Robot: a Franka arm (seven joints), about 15 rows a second.
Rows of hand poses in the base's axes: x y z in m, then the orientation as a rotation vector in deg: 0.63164, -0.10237, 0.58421, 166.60, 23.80, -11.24; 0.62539, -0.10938, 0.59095, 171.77, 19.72, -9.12; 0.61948, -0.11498, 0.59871, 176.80, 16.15, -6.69; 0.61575, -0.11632, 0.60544, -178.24, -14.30, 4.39; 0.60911, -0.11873, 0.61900, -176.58, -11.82, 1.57; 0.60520, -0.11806, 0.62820, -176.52, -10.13, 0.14; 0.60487, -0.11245, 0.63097, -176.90, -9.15, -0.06; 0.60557, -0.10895, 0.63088, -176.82, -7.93, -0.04; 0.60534, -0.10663, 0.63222, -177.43, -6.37, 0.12
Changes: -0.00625, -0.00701, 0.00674, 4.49, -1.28, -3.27; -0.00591, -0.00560, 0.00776, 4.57, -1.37, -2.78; -0.00373, -0.00134, 0.00673, 3.55, -1.21, -1.36; -0.00664, -0.00241, 0.01356, 1.98, -1.63, -1.58; -0.00391, 0.00067, 0.00920, 0.22, -0.88, -1.12; -0.00033, 0.00561, 0.00277, -0.32, -0.13, -0.65; 0.00070, 0.00350, -0.00009, 0.14, 0.04, -0.79; -0.00023, 0.00232, 0.00134, -0.55, 0.11, -1.02
